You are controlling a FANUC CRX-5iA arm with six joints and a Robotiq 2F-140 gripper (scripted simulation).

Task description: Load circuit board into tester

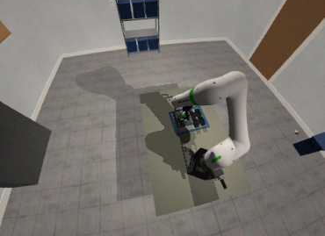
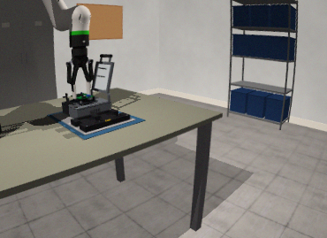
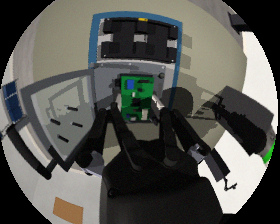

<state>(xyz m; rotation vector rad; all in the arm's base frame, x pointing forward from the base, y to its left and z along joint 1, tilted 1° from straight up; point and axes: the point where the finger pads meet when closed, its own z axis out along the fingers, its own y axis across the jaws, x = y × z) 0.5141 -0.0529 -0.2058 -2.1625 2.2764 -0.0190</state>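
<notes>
The tester plate lies 1 cm ahead of my hand, 1 cm to the left of it and 4 cm below it. The rest, counted from my hand: tester lid (13 cm ahead, 1 cm to the right, 7 cm above); green circuit board (2 cm below).
</notes>
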